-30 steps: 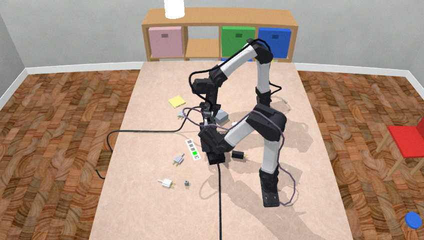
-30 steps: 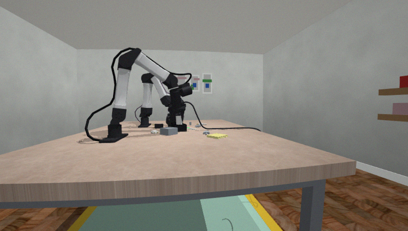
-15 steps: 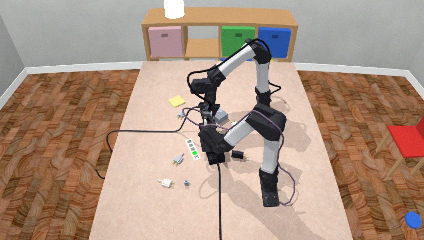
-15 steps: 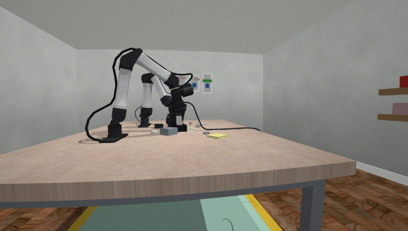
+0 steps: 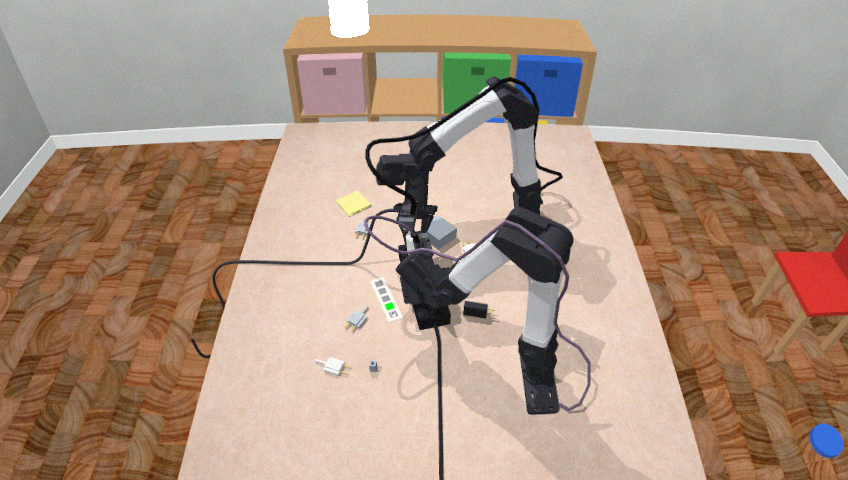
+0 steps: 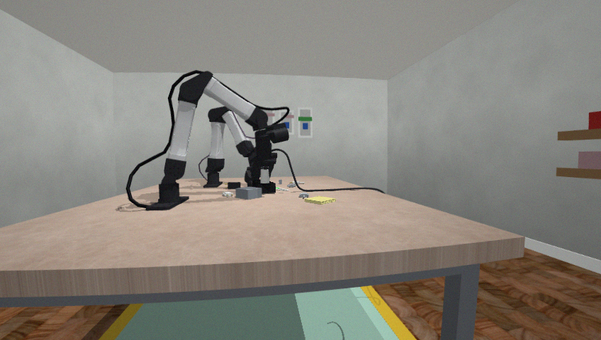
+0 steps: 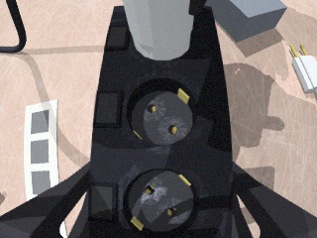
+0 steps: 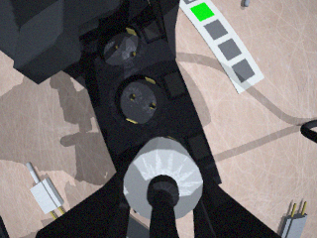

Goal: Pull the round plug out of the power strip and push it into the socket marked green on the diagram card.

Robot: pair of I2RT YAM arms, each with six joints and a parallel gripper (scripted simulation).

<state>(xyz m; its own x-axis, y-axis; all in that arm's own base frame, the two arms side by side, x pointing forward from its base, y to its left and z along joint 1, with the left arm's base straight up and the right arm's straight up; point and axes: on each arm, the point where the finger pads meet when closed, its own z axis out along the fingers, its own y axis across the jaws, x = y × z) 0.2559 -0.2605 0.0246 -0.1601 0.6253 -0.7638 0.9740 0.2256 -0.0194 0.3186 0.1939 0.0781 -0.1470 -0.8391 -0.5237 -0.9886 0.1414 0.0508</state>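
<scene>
Now: right hand 13 cm to the right of the diagram card, 8 cm above it and 6 cm short of it. The rest, counted from my right hand: black plug (18 cm behind, 16 cm to the left, 6 cm below); then white round plug (1 cm below); then grey box (10 cm to the right, 6 cm below, 6 cm behind).
</scene>
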